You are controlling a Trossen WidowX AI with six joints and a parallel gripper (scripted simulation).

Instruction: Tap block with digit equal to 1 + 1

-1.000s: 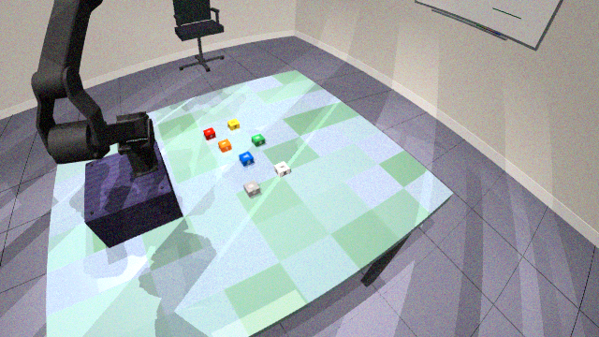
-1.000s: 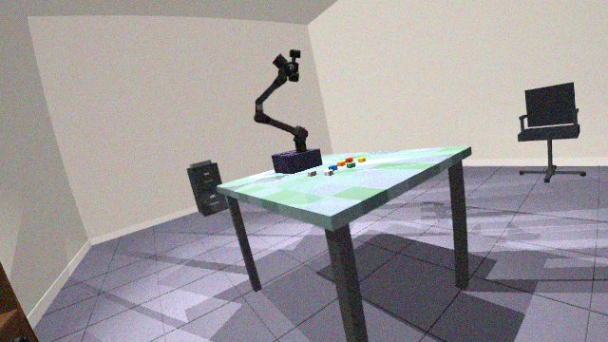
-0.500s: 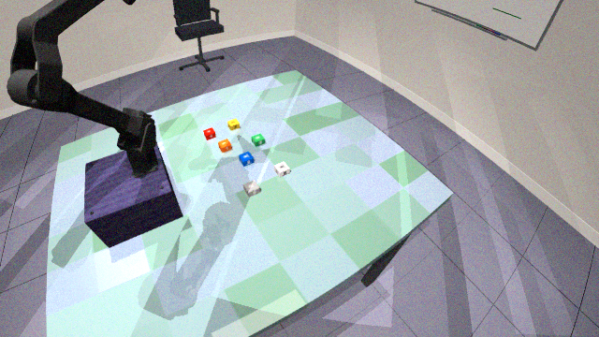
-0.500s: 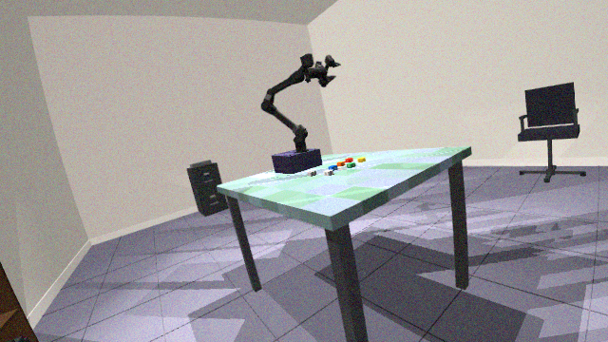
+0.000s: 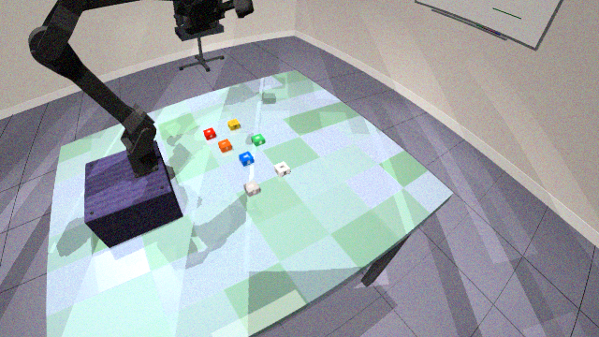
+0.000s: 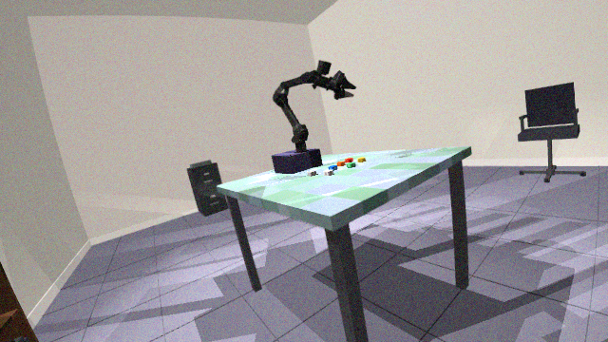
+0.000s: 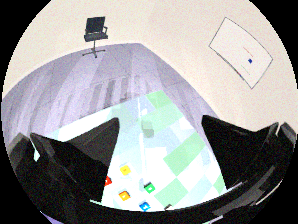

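The yellow block is 350 mm below my gripper tip, 20 mm to the right of it and 20 mm behind it. Round my gripper tip: red block: 350 mm below, 110 mm behind, 20 mm to the right; then orange block: 350 mm below, 110 mm to the right, 90 mm behind; then green block: 350 mm below, 140 mm to the right, 10 mm ahead.
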